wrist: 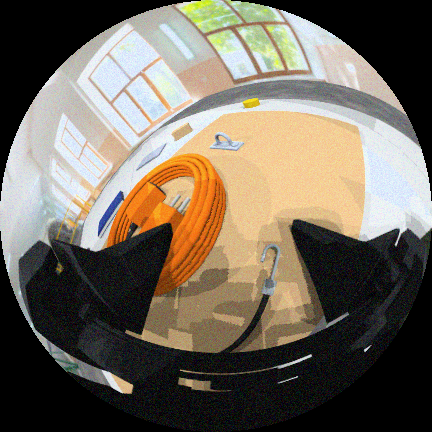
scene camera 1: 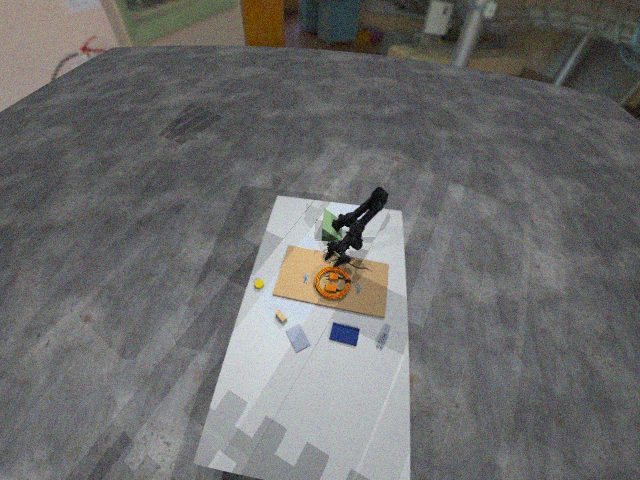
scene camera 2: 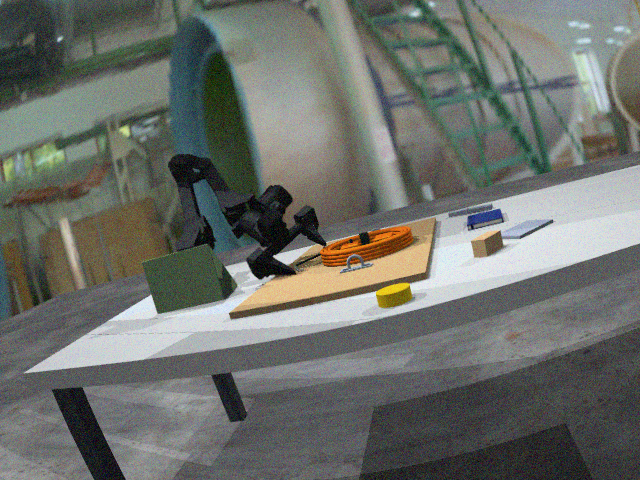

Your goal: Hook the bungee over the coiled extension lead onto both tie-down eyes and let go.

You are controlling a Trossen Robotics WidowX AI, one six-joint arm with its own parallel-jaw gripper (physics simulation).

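Frame: origin at the arm's base, x ahead, y left, z up, level; metres.
Where they show: gripper, fingertip midpoint: point(wrist: 233, 227) point(scene camera 1: 329, 263) point(scene camera 2: 310, 258); arm's base, origin of the base link: point(scene camera 1: 335, 225) point(scene camera 2: 192, 279).
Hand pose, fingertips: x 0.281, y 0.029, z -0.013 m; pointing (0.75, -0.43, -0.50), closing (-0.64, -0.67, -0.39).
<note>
Things, the pixels of their top centre, and the offset from my fingertips. Level surfaces: height alone.
- orange coiled extension lead, middle of its top: point(wrist: 140, 208) point(scene camera 2: 365, 238) point(scene camera 1: 332, 280) 0.010 m up, 0.110 m ahead, 0.049 m left
- wooden board, its level: 0.021 m down
- tie-down eye, middle of its top: point(wrist: 218, 131) point(scene camera 2: 353, 254) point(scene camera 1: 306, 275) 0.006 m up, 0.119 m ahead, 0.104 m right
- black bungee, middle of its top: point(wrist: 174, 363) 0.014 m down, 0.044 m back, 0.122 m left
- yellow disc, middle of its top: point(scene camera 2: 392, 288) point(wrist: 249, 100) point(scene camera 1: 259, 283) 0.014 m down, 0.232 m ahead, 0.346 m right
- small wooden block, middle of its top: point(scene camera 2: 486, 235) point(wrist: 179, 127) point(scene camera 1: 280, 315) 0.003 m down, 0.377 m ahead, 0.162 m right
- pale flat plate, middle of its top: point(scene camera 2: 523, 227) point(wrist: 149, 155) point(scene camera 1: 298, 337) 0.027 m down, 0.456 m ahead, 0.044 m right
- blue book-like object, middle of its top: point(scene camera 2: 484, 216) point(wrist: 107, 211) point(scene camera 1: 344, 333) 0.021 m down, 0.372 m ahead, 0.178 m left
- grey flat item, middle of its top: point(scene camera 2: 470, 208) point(scene camera 1: 384, 335) 0.021 m down, 0.330 m ahead, 0.379 m left
The orange coiled extension lead point(scene camera 1: 317, 283) point(scene camera 2: 341, 256) point(wrist: 215, 210) lies on the wooden board point(scene camera 1: 372, 304) point(scene camera 2: 310, 289) point(wrist: 300, 150). One tie-down eye point(scene camera 1: 306, 278) point(scene camera 2: 355, 263) point(wrist: 227, 145) stands on one side of the coil; the other eye point(scene camera 1: 358, 288) is on the opposite side. The black bungee point(scene camera 1: 359, 267) point(wrist: 255, 320) lies on the board beside the coil. Its grey metal hook point(wrist: 273, 260) shows between the spread fingers in the wrist view, touching neither. My gripper point(scene camera 1: 331, 261) point(scene camera 2: 310, 258) point(wrist: 233, 227) is open, low over the board. The bungee's other end is hidden in the wrist view.
A green block point(scene camera 1: 329, 227) point(scene camera 2: 186, 279) stands beside the arm. A yellow disc point(scene camera 1: 258, 284) point(scene camera 2: 393, 295), a small wooden block point(scene camera 1: 280, 316) point(scene camera 2: 486, 243), a pale flat plate point(scene camera 1: 298, 338), a blue book-like object point(scene camera 1: 344, 334) and a grey flat item point(scene camera 1: 383, 336) lie around the board.
</note>
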